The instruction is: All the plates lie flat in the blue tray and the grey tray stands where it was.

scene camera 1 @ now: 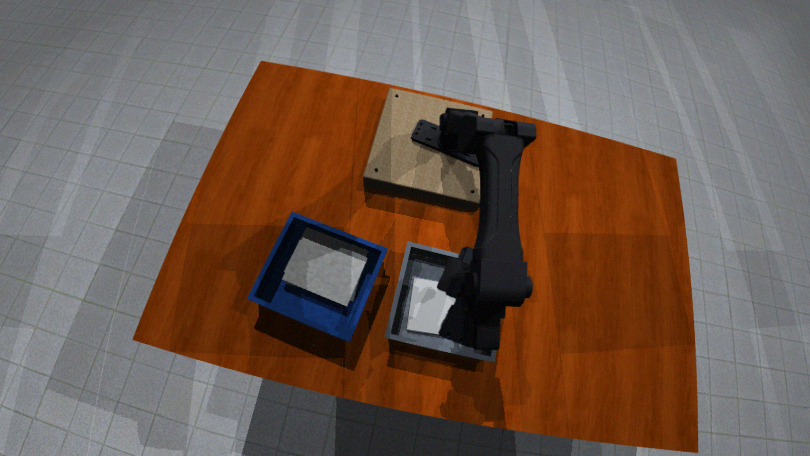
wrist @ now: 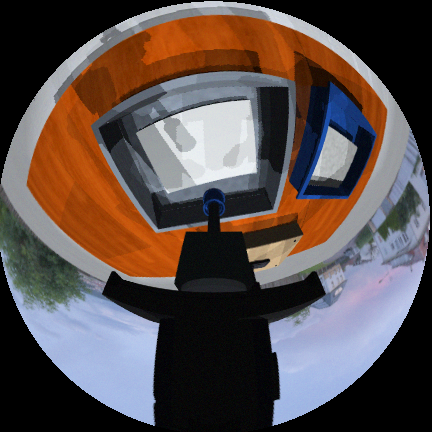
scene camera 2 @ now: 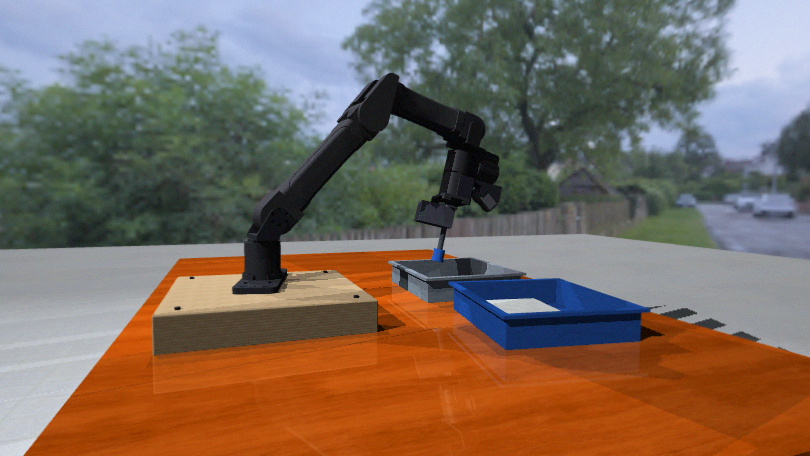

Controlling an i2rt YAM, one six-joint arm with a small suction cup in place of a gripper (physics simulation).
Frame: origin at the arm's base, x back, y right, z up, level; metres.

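Where they show: hand, tool point: [wrist: 213, 197] [scene camera 2: 437, 261]; arm's base, link origin: [scene camera 1: 449, 143] [scene camera 2: 262, 282].
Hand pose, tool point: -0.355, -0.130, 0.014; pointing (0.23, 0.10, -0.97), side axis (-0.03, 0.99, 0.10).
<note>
Each offset is from my tool point to the top centre of the thing, as dx, dy, dz. Level surfaces: height alone.
My suction cup [scene camera 2: 438, 254] [wrist: 214, 202] is off and bare, so it counts as open. It hangs at about rim height over the grey tray {-0.038, -0.013, -0.014} [scene camera 1: 425, 345] [scene camera 2: 439, 291] [wrist: 292, 125], apart from the plate there; the arm hides it in scene camera 1. A smooth white plate {-0.051, -0.014, -0.055} [scene camera 1: 423, 308] [wrist: 215, 140] lies flat in the grey tray, partly hidden by the arm in scene camera 1. A mottled light grey plate {-0.079, +0.278, -0.043} [scene camera 1: 328, 271] [scene camera 2: 521, 304] [wrist: 335, 155] lies flat in the blue tray {-0.100, +0.280, -0.014} [scene camera 1: 317, 318] [scene camera 2: 572, 331] [wrist: 345, 105]. Whether others lie under either plate I cannot tell.
The arm's wooden base block [scene camera 1: 416, 181] [scene camera 2: 266, 325] [wrist: 275, 252] stands behind the trays in scene camera 1. A narrow gap separates the two trays. The raised tray walls surround both plates. The orange table {dz -0.065} [scene camera 1: 612, 283] [scene camera 2: 283, 407] bears everything.
</note>
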